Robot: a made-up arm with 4 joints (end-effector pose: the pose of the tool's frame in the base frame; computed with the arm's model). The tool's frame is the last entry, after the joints.
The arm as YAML. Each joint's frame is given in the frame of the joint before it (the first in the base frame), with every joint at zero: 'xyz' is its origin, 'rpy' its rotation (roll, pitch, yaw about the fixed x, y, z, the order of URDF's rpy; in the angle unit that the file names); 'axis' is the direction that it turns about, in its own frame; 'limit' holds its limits. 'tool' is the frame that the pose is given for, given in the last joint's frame.
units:
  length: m
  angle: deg
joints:
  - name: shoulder
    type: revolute
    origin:
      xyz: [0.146, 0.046, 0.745]
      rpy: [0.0, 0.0, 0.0]
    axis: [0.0, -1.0, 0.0]
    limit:
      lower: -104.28
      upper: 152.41
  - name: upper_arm
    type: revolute
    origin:
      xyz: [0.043, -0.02, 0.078]
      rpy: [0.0, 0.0, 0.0]
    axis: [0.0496, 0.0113, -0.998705]
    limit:
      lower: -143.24
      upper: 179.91
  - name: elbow
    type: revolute
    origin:
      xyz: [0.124, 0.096, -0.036]
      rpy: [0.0, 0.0, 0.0]
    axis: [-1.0, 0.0, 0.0]
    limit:
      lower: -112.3
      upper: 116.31
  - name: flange
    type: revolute
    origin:
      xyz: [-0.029, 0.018, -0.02]
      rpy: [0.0, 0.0, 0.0]
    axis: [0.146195, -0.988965, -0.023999]
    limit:
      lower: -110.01
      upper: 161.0
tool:
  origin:
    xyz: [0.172, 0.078, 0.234]
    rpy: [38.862, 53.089, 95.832]
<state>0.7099 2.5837 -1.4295 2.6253</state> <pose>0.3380 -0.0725 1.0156 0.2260 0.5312 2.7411</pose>
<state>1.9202 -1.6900 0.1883 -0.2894</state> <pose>0.0894 0.3248 0.4820 -2.4388 0.4648 -0.1687</pose>
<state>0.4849 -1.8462 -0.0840 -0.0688</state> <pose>-0.1496 0.2551 0.8427 -2.0515 0.8196 2.1568</pose>
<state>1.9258 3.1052 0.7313 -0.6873</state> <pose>0.2933 -0.1977 0.4681 2.2458 -0.2810 1.3624</pose>
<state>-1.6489 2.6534 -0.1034 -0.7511</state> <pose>0.2054 -0.3340 0.9296 0.8057 1.3301 -1.8322</pose>
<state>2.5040 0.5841 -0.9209 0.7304</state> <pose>-0.0497 -0.0869 0.5696 -0.5280 -2.5531 0.5748</pose>
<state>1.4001 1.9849 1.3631 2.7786</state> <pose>0.1780 0.2078 0.7973 -1.4202 -0.1805 -1.0989</pose>
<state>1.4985 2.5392 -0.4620 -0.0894</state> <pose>-0.0990 -0.2250 0.6099 1.3962 -1.1798 -0.0198</pose>
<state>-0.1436 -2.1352 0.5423 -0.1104</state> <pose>-0.1886 0.1235 0.9136 2.1034 -0.3070 -2.1977</pose>
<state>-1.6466 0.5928 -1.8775 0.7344</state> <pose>0.1612 -0.1641 0.7494 0.9523 0.6352 -0.3490</pose>
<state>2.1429 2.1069 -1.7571 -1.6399</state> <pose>-0.0693 -0.3875 0.7596 -0.9441 -1.8595 1.5152</pose>
